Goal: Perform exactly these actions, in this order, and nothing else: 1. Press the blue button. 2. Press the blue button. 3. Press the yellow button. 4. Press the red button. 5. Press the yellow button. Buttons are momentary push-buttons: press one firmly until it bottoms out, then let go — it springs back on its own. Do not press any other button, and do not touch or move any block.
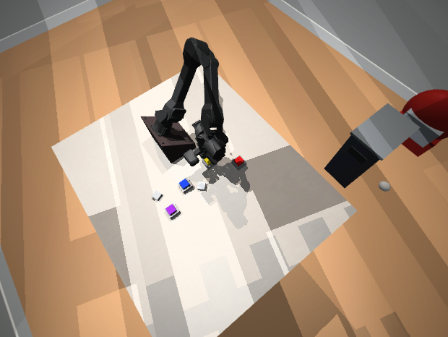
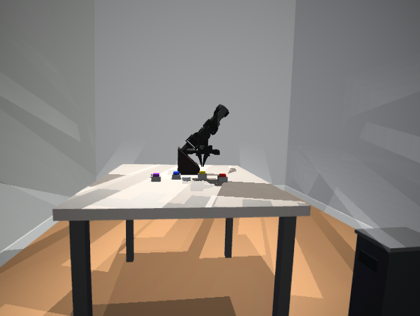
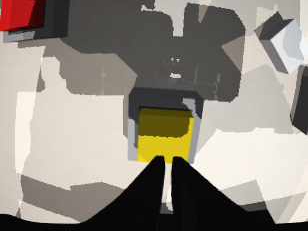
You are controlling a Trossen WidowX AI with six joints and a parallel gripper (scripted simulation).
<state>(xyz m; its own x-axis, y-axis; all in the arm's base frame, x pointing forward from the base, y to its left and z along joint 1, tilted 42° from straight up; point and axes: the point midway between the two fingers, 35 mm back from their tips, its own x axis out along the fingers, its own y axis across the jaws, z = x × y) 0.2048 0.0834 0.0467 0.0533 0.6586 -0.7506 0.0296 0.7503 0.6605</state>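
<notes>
Now: gripper tip 3 cm above the yellow button. From my gripper tip the other things lie so: white block 10 cm to the right, 7 cm ahead, 5 cm below; blue button 15 cm to the right, 3 cm below, 2 cm ahead; red button 10 cm to the left, 9 cm ahead, 3 cm below.
</notes>
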